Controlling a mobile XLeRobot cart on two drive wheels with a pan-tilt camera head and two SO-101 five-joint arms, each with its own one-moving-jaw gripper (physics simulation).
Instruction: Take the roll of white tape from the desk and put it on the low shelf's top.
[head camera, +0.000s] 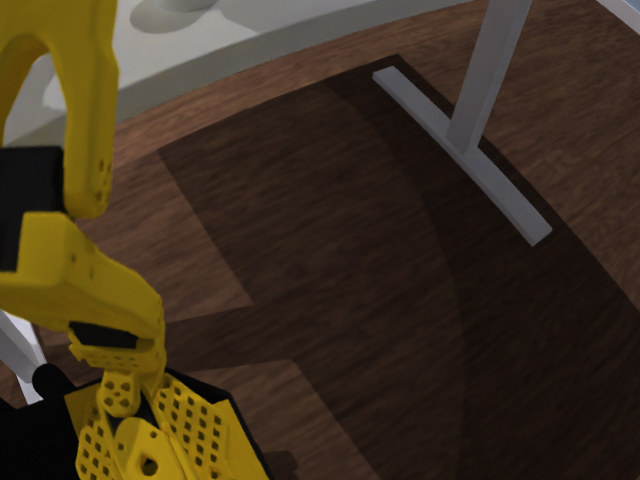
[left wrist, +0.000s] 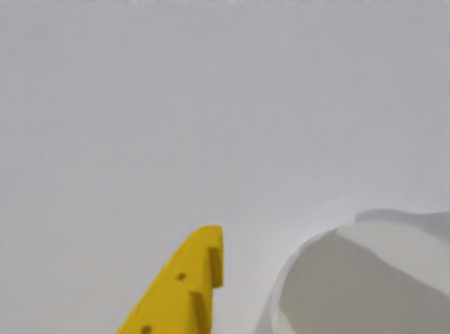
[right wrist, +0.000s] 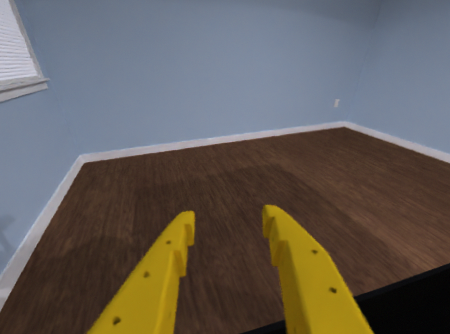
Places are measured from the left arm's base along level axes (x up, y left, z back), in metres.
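Pixels of known places: left hand, tool point: (left wrist: 222, 247); right hand, tool point: (right wrist: 193, 223); left arm's base, link origin: (head camera: 143, 426).
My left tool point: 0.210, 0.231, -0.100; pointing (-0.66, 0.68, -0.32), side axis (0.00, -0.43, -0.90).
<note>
For each thing: its top centre in the pictures, then the offset to it from my left tool point, as dx, dy, dz. "pt": a spot on its surface instead. Level surfaces: height alone.
- white tape, surface spot: (left wrist: 276, 302) pt -0.018, -0.016, -0.005
- white desk, surface height: dx -0.035
- grey desk leg, surface spot: (head camera: 483, 77) pt -0.686, +0.368, -0.830
- white leg, surface spot: (head camera: 18, 341) pt -0.831, +0.222, +0.355
- wooden floor, surface height: dx -0.985
The roll of white tape (head camera: 187, 3) (left wrist: 276, 302) sits on the white desk (head camera: 310, 15) (left wrist: 150, 100). Part of it shows at the top edge of the head view and at the lower right of the left wrist view. My left gripper is open and empty. Its fixed jaw (left wrist: 197, 285) is over the desk to the left of the tape, with a gap between them. Its moving jaw is outside the left wrist view, and the gripper is out of the head view. My right gripper (right wrist: 228, 216) is open in a narrow V, empty, facing the floor and wall. The low shelf does not show.
A grey desk leg (head camera: 483, 77) stands on a long foot (head camera: 491, 178) at the right of the head view. Another white leg (head camera: 18, 341) shows at lower left. My left arm (head camera: 90, 118) reaches up the left side. A blue wall (right wrist: 200, 75) stands beyond the wooden floor (right wrist: 225, 175).
</note>
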